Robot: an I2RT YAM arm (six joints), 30 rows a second.
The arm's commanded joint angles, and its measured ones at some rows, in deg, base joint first. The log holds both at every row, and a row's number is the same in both.
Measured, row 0: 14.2, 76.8, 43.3, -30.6, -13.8, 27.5
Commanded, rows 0 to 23: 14.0, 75.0, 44.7, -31.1, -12.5, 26.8; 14.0, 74.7, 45.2, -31.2, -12.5, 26.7; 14.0, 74.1, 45.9, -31.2, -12.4, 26.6; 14.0, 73.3, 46.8, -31.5, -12.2, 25.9; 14.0, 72.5, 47.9, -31.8, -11.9, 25.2; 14.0, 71.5, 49.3, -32.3, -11.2, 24.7; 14.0, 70.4, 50.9, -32.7, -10.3, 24.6; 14.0, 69.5, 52.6, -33.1, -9.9, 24.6; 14.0, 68.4, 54.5, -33.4, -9.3, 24.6; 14.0, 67.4, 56.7, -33.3, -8.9, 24.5; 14.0, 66.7, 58.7, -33.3, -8.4, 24.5; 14.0, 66.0, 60.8, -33.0, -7.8, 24.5; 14.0, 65.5, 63.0, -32.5, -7.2, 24.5; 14.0, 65.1, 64.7, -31.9, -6.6, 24.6; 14.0, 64.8, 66.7, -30.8, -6.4, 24.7; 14.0, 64.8, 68.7, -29.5, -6.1, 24.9; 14.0, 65.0, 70.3, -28.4, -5.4, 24.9; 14.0, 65.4, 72.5, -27.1, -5.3, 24.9; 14.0, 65.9, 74.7, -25.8, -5.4, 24.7; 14.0, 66.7, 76.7, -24.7, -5.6, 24.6; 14.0, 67.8, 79.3, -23.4, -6.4, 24.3; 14.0, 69.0, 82.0, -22.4, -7.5, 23.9; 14.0, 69.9, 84.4, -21.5, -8.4, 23.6; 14.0, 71.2, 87.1, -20.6, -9.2, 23.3
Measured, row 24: 14.2, 69.1, 81.8, -26.1, -7.7, 24.7
